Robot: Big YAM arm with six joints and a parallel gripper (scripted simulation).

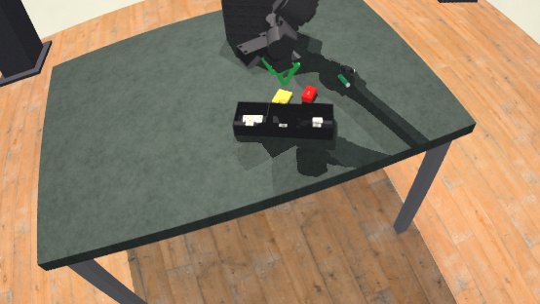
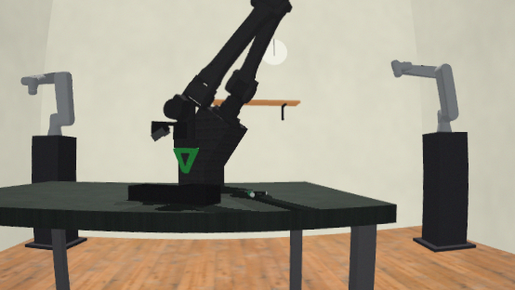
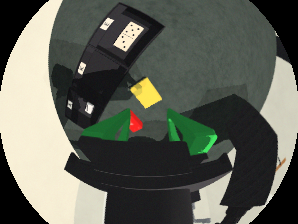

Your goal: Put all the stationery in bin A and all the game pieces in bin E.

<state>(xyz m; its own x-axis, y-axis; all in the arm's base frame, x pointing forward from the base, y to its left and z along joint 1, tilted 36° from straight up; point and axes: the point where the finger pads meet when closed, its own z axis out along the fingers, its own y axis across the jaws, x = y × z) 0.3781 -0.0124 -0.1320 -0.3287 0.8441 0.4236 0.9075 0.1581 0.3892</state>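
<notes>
My gripper is now 80 mm above the yellow block. Round my hand: red block 80 mm to the left, 70 mm below; bin row 100 mm ahead, 60 mm below, 10 mm to the right; white die 90 mm to the right, 70 mm below, 70 mm ahead.
</notes>
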